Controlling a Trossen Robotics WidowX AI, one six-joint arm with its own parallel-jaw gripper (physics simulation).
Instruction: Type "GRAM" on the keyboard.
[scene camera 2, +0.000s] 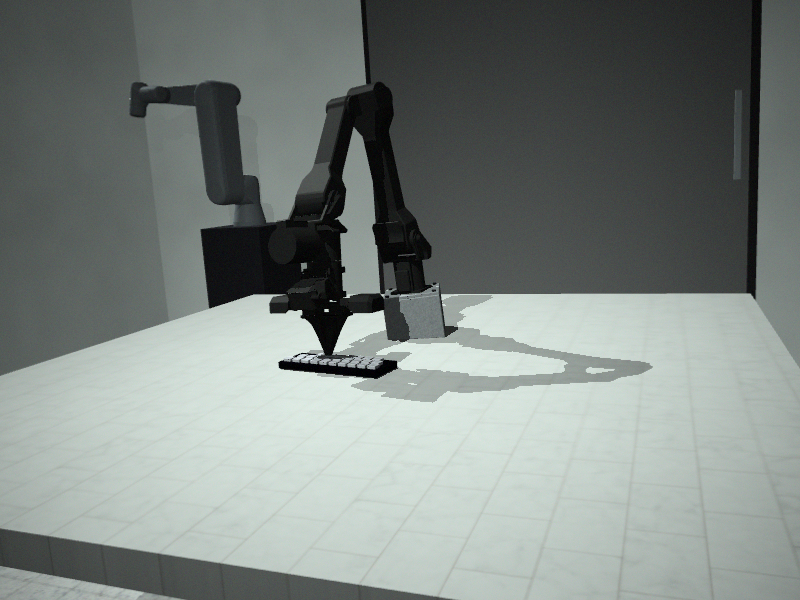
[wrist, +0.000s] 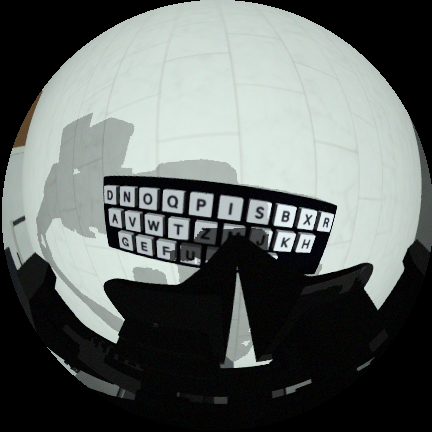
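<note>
My gripper (scene camera 2: 328, 355) is visible to me, and the wrist view has it as well, with the gripper (wrist: 235, 241) there. I can also see a black keyboard (scene camera 2: 341, 364).
</note>
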